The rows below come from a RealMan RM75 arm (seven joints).
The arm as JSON. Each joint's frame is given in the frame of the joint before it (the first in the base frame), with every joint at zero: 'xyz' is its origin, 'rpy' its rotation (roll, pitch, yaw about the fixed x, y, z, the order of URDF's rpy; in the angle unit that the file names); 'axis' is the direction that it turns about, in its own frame. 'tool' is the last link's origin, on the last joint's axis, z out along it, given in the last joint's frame.
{
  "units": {
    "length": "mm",
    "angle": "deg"
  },
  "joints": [
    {
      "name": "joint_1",
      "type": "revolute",
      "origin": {
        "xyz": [
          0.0,
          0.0,
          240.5
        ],
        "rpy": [
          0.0,
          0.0,
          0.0
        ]
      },
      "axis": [
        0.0,
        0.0,
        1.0
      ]
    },
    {
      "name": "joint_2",
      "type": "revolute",
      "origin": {
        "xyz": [
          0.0,
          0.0,
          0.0
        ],
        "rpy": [
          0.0,
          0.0,
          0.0
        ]
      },
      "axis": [
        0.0,
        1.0,
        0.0
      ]
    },
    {
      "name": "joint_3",
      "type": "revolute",
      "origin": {
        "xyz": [
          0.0,
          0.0,
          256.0
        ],
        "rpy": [
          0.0,
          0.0,
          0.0
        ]
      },
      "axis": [
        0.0,
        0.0,
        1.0
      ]
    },
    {
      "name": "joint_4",
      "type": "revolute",
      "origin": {
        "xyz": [
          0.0,
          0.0,
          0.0
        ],
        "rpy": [
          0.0,
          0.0,
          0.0
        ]
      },
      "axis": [
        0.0,
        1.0,
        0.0
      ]
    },
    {
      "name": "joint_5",
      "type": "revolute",
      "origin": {
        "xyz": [
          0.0,
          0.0,
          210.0
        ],
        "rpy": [
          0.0,
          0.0,
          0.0
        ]
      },
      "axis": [
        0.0,
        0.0,
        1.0
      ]
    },
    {
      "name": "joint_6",
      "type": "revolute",
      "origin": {
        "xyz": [
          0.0,
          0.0,
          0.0
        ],
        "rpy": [
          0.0,
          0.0,
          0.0
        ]
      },
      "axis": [
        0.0,
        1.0,
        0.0
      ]
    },
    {
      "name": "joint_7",
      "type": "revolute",
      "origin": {
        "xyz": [
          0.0,
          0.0,
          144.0
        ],
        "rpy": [
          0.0,
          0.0,
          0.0
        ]
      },
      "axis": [
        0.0,
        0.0,
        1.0
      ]
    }
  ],
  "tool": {
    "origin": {
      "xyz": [
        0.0,
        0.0,
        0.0
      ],
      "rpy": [
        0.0,
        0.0,
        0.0
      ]
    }
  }
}
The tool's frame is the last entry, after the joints.
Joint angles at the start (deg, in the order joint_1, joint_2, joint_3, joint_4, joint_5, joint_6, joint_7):
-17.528, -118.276, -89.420, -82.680, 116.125, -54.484, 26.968
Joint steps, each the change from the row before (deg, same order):
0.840, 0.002, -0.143, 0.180, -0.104, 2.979, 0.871
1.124, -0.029, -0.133, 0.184, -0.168, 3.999, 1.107
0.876, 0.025, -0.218, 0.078, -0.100, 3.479, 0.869
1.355, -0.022, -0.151, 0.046, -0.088, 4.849, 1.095
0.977, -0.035, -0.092, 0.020, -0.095, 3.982, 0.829
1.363, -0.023, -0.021, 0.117, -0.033, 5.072, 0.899
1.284, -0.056, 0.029, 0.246, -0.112, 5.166, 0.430
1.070, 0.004, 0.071, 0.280, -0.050, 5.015, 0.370
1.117, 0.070, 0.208, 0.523, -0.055, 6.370, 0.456
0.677, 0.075, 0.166, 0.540, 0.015, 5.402, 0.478
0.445, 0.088, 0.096, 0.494, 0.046, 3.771, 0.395
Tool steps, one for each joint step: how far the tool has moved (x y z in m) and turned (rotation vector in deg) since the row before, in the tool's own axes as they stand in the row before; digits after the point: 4 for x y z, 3 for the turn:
0.0019, -0.0072, -0.0022, 1.847, 2.484, -0.084
0.0026, -0.0094, -0.0030, 2.510, 3.275, -0.103
0.0034, -0.0085, -0.0031, 2.334, 2.905, 0.010
0.0036, -0.0117, -0.0046, 3.351, 3.851, -0.035
0.0037, -0.0092, -0.0034, 2.724, 3.134, 0.044
0.0033, -0.0126, -0.0048, 3.699, 3.696, -0.018
0.0031, -0.0127, -0.0046, 3.772, 3.620, -0.476
0.0038, -0.0122, -0.0041, 3.640, 3.453, -0.222
0.0049, -0.0150, -0.0046, 4.528, 4.221, -0.011
0.0051, -0.0122, -0.0029, 3.744, 3.581, 0.331
0.0032, -0.0091, -0.0019, 2.700, 2.398, 0.411

